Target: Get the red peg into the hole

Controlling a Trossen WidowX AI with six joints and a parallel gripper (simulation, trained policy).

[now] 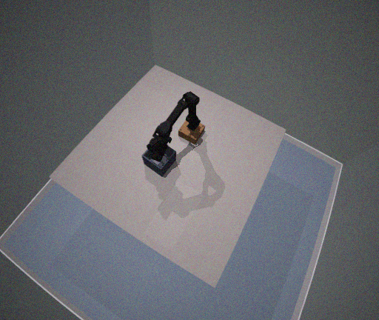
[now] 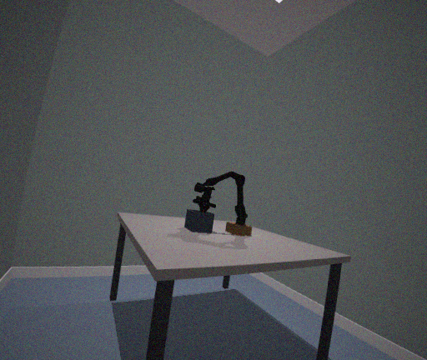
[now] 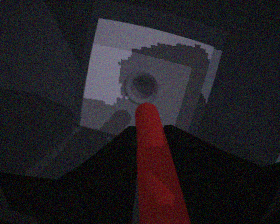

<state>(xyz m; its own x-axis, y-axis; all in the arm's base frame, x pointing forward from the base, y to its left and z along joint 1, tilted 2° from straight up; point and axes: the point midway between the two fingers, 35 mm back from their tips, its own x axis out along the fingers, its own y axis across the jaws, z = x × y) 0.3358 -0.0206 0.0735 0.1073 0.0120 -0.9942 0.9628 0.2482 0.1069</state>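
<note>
Now: gripper tip 20 mm below the red peg. From my gripper tip the other things lie so: grey plate (70 mm below, 10 mm to the right, 10 mm ahead).
</note>
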